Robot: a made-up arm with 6 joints.
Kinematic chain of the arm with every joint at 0, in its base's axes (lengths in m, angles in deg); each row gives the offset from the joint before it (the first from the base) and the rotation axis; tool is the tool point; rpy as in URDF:
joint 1: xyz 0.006 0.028 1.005 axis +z
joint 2: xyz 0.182 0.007 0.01 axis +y
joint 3: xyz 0.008 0 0.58 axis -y
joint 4: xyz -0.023 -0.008 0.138 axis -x
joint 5: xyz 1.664 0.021 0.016 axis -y
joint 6: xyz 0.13 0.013 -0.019 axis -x
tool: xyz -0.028 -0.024 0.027 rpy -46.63 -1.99 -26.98
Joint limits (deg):
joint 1: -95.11..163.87
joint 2: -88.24..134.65
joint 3: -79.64..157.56
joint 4: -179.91..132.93
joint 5: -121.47..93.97
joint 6: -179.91..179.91
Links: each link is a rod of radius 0.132 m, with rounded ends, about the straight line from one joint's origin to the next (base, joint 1, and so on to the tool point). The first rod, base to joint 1, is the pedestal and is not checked.
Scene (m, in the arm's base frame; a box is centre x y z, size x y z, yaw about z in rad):
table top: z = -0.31
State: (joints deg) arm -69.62 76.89 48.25 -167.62 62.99 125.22
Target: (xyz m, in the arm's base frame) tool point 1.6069 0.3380 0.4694
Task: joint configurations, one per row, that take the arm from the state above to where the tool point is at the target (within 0.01 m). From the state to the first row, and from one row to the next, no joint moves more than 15 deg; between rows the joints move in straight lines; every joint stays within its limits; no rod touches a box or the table.
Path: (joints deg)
1: -55.76 67.27 36.42 -169.32 66.83 123.83
2: -41.89 57.66 24.58 -171.03 70.67 122.43
3: -28.03 48.04 12.75 -172.73 74.51 121.04
4: -14.16 38.43 0.91 -174.44 78.35 119.64
5: -0.30 28.81 -10.92 -176.14 82.19 118.25
6: 13.57 19.20 -22.76 -177.85 86.03 116.86

